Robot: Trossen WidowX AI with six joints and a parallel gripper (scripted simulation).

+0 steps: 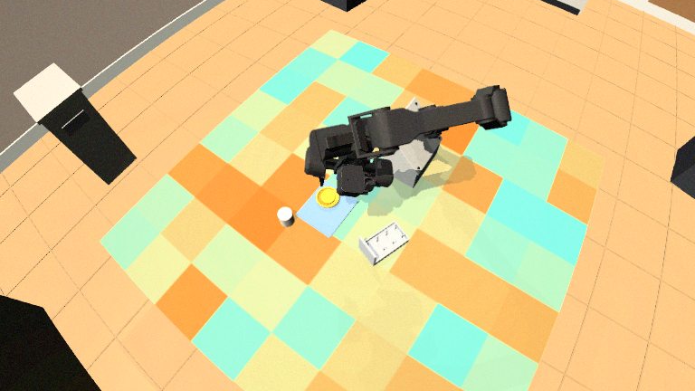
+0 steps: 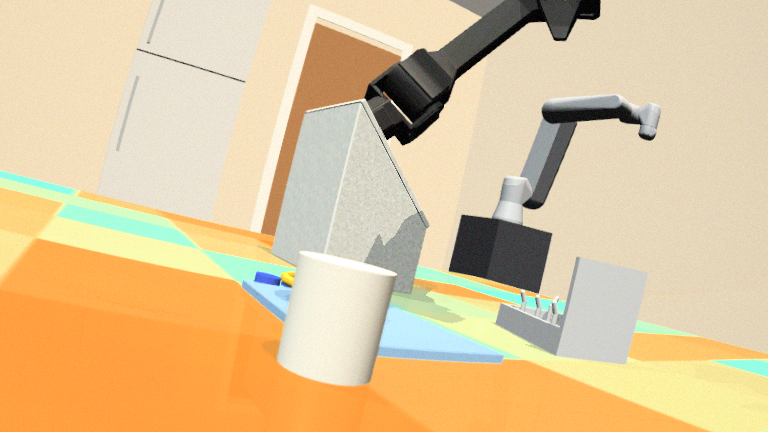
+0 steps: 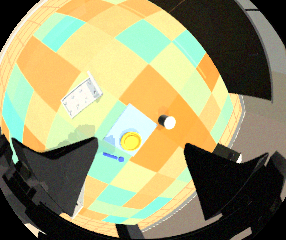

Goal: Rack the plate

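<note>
The yellow plate is 25 cm below my gripper tip, 11 cm to the right of it and 5 cm behind it. The rest, counted from my gripper tip: dish rack (24 cm below, 12 cm to the left, 5 cm behind); then light blue mat (26 cm below, 9 cm to the right, 3 cm behind); then white cup (24 cm below, 15 cm to the right, 9 cm ahead).
</note>
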